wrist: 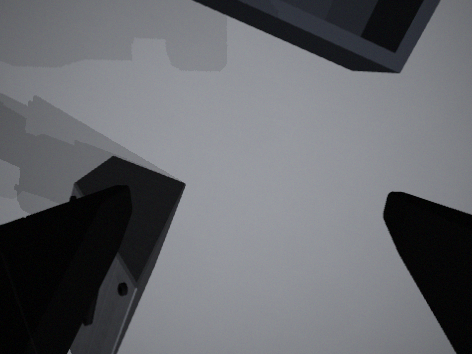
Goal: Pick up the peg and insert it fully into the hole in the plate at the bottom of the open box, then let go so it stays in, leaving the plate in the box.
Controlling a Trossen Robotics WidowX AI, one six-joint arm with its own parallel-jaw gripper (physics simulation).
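Places are measured from the arm's base along level axes (x ahead, y left, z up), in centimetres.
Pixels of known places: gripper, fingertip midpoint: (258, 201).
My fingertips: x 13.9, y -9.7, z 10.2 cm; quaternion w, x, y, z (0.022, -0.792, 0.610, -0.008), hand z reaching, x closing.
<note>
Behind a point stands the place of what it marks.
My gripper (258, 201) {x 13.9, y -9.7, z 10.2 cm} is open, with its two black fingertips wide apart at the left and right of the wrist view and nothing between them. A corner of the dark blue-grey open box (372, 50) {x 21.3, y -16.1, z -2.4 cm} shows at the top right, beyond and above the fingertips in the picture, with a small part of its inside. The gripper is outside the box, apart from it. The peg, the plate and its hole do not show in the wrist view, so how the peg stands cannot be told.
A dark grey angular block (147, 215) {x 4.2, y -3.6, z -3.0 cm} with a lighter metal side and small round holes stands at the lower left, partly hidden behind the left finger. Shadows fall across the pale table surface (280, 130) {x 12.8, y -13.7, z -12.2 cm} at the left and upper left.
</note>
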